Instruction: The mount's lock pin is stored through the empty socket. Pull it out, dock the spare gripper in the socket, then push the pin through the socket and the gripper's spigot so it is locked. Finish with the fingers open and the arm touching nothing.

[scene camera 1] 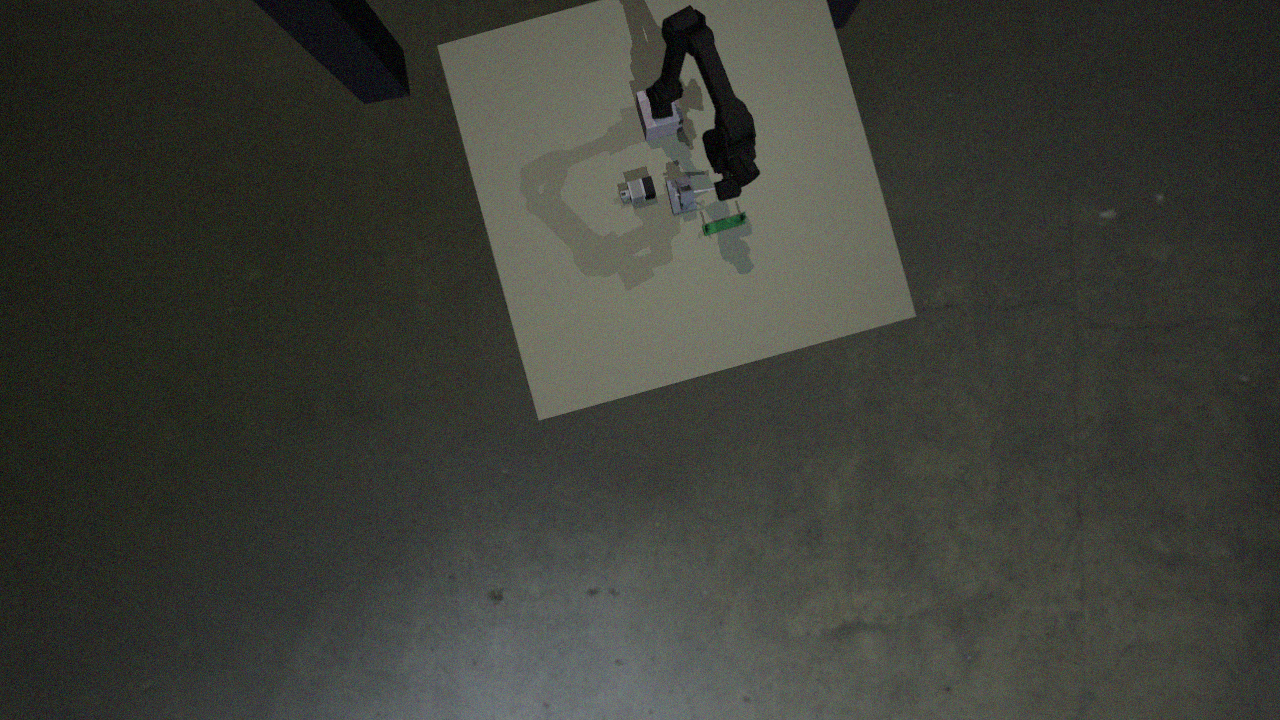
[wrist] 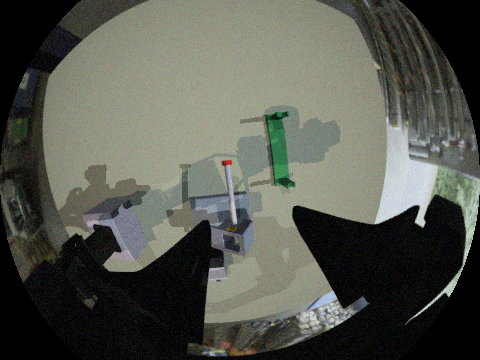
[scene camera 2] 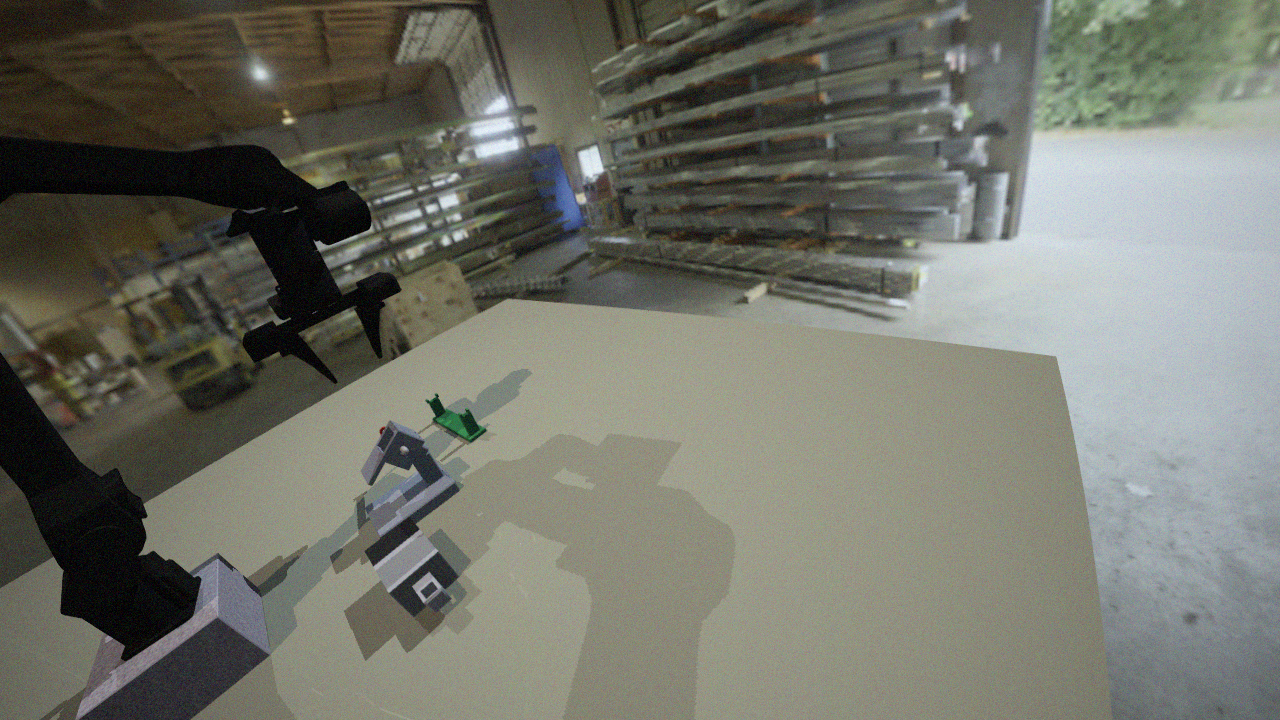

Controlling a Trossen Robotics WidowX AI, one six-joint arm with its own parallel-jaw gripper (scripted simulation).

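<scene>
Open and holding nothing, the gripper (scene camera 2: 358, 369) appears in scene camera 1 (scene camera 1: 716, 178) and the wrist view (wrist: 252, 219) too. The scene includes a mount (scene camera 2: 425, 490), visible at (scene camera 1: 686, 201) and at (wrist: 215, 208) as well. There is also a green cradle (scene camera 2: 465, 426), which the wrist view shares (wrist: 277, 144), along with a spare gripper (scene camera 2: 413, 571).
</scene>
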